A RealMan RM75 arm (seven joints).
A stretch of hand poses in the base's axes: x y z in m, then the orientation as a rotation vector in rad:
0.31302, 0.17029, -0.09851, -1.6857, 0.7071, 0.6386
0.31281, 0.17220, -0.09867, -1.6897, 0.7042, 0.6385
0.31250, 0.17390, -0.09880, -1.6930, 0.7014, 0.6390
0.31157, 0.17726, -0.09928, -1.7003, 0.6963, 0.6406
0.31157, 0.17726, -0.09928, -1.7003, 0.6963, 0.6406
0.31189, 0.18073, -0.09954, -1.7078, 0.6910, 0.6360
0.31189, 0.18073, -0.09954, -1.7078, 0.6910, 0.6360
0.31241, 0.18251, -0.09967, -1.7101, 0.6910, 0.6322
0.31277, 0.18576, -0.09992, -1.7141, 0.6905, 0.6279
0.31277, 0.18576, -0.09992, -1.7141, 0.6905, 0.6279
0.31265, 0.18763, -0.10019, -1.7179, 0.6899, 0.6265
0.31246, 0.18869, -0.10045, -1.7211, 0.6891, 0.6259
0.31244, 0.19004, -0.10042, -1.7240, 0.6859, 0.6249
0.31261, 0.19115, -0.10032, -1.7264, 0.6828, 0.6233
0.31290, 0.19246, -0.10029, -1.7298, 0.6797, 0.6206
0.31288, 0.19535, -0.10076, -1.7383, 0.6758, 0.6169
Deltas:
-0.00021, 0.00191, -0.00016, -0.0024, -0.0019, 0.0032
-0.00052, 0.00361, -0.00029, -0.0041, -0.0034, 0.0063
-0.00145, 0.00697, -0.00077, -0.0083, -0.0056, 0.0129
-0.00145, 0.00697, -0.00077, -0.0083, -0.0056, 0.0129
-0.00113, 0.01044, -0.00103, -0.0133, -0.0120, 0.0164
-0.00113, 0.01044, -0.00103, -0.0133, -0.0120, 0.0164
-0.00061, 0.01222, -0.00116, -0.0157, -0.0147, 0.0153
-0.00025, 0.01547, -0.00141, -0.0195, -0.0181, 0.0148
-0.00025, 0.01547, -0.00141, -0.0195, -0.0181, 0.0148
-0.00037, 0.01734, -0.00168, -0.0228, -0.0196, 0.0160
-0.00056, 0.01840, -0.00194, -0.0253, -0.0207, 0.0174
-0.00058, 0.01975, -0.00191, -0.0267, -0.0233, 0.0198
-0.00041, 0.02086, -0.00181, -0.0278, -0.0262, 0.0216
-0.00012, 0.02217, -0.00178, -0.0299, -0.0299, 0.0232
-0.00014, 0.02506, -0.00225, -0.0363, -0.0350, 0.0268

